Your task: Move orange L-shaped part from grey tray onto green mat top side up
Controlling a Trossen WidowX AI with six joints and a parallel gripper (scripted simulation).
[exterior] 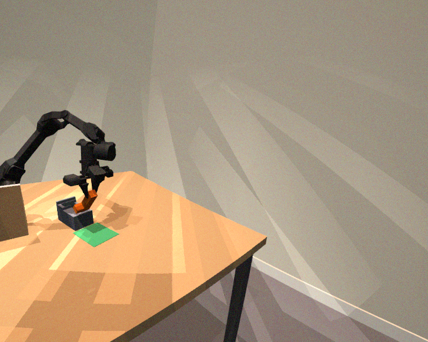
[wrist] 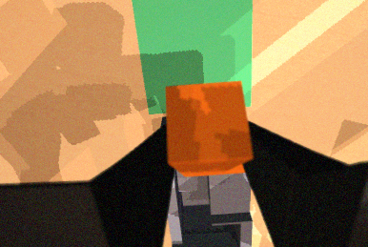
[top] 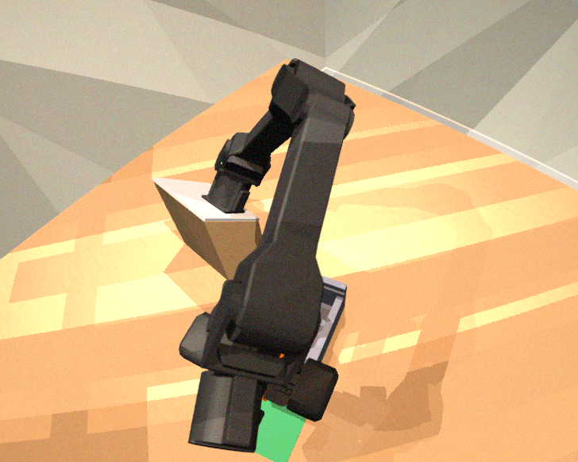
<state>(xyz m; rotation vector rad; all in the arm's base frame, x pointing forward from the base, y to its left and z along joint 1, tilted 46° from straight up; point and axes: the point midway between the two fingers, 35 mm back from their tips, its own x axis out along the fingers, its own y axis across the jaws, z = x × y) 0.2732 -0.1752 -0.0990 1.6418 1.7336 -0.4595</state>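
My gripper tip is now 170 mm above the green mat and 20 mm to the left of it. The rest, counted from my gripper tip: orange L-shaped part: 30 mm to the left, 30 mm below, 20 mm behind.
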